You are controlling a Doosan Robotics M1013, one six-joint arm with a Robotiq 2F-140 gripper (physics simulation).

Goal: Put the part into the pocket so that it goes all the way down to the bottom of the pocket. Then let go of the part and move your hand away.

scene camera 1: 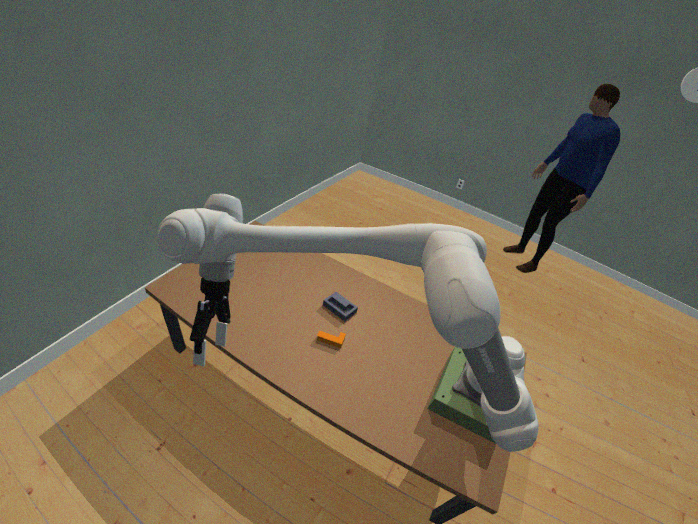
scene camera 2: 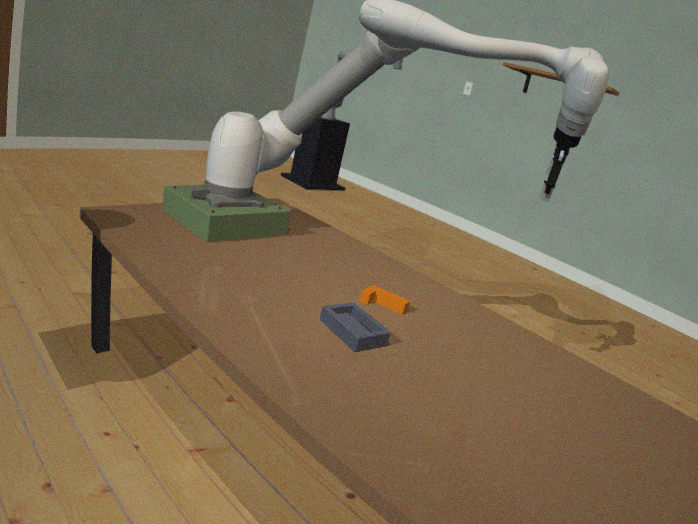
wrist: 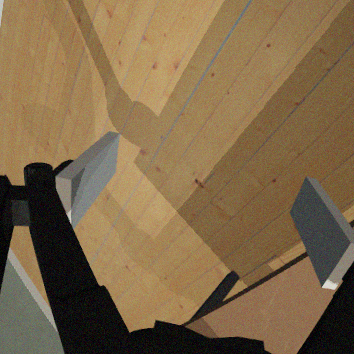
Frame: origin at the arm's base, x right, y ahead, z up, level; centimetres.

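Seen in the pictures: gripper, fingertip midpoint: [scene camera 1: 210,354] [scene camera 2: 547,187] [wrist: 208,173]; arm's base, link origin: [scene camera 1: 478,386] [scene camera 2: 226,198].
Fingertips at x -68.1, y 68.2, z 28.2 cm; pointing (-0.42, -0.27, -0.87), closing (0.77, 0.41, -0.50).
Observation:
Offsets run from my fingertips to a thing's middle. Level surfaces: height alone.
The part is an orange L-shaped bar {dx +53.1, dy -6.0, dz -34.9 cm} [scene camera 1: 329,338] [scene camera 2: 390,300] lying on the brown table {dz -36.3 cm} [scene camera 1: 383,360] [scene camera 2: 479,394]. The pocket is a recess in a blue-grey rectangular block {dx +70.4, dy +2.2, dz -34.5 cm} [scene camera 1: 333,312] [scene camera 2: 372,341], which lies a short way from the part, apart from it. The recess looks empty. My gripper [scene camera 1: 210,344] [scene camera 2: 545,196] [wrist: 208,173] is wide open and empty, high up and far to the side of both, out by the table's long edge. Neither part nor block shows in the wrist view, where floorboards and a table edge lie below the fingers.
The arm's base stands on a green block [scene camera 1: 448,389] [scene camera 2: 248,226] at one end of the table. A person in a blue top [scene camera 1: 589,146] stands on the floor beyond the table. A black pedestal [scene camera 2: 320,155] and a wall shelf [scene camera 2: 529,71] are in the background.

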